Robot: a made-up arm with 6 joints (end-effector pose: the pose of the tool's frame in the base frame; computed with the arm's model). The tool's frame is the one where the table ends.
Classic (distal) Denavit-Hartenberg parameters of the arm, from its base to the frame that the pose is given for. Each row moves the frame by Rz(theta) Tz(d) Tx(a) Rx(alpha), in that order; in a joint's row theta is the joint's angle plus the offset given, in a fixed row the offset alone. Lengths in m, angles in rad.
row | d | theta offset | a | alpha
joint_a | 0.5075 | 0 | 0.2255 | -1.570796
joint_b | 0 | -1.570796 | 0.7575 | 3.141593
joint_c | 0 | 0 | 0.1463 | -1.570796
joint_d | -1.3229 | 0 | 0 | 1.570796
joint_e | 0 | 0 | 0 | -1.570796
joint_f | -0.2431 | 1.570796 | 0 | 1.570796
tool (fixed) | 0 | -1.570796 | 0 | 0
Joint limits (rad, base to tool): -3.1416..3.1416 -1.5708..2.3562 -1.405..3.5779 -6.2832..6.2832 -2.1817..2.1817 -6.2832..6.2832
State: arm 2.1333 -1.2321 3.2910 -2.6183 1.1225 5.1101
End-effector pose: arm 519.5 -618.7 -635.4 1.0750 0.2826 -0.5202
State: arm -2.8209 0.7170 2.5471 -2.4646 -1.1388 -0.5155
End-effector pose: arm -4.1 -147.1 2373.9 0.3500 -0.2251 -0.3025
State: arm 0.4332 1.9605 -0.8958 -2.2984 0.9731 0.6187
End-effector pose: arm -364.4 -333.9 -203.2 -1.4992 -0.3781 -1.9819
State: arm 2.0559 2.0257 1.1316 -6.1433 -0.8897 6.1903
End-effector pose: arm -815.3 1603.3 -1001.6 -2.6634 1.3364 -0.6006
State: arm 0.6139 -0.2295 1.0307 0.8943 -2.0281 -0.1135
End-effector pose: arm 437.5 100.3 2405.5 -0.1867 0.6336 -0.4376
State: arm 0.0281 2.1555 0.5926 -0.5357 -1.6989 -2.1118
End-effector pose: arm 802.6 145.7 -1202.9 -1.0339 -0.1213 2.6345
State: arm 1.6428 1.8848 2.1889 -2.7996 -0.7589 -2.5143
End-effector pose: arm -220.4 2275.5 1012.4 -1.2495 -0.9896 2.0766
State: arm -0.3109 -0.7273 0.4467 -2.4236 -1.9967 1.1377
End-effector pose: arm -45.3 167.5 2321.8 -0.8788 0.1162 2.1832
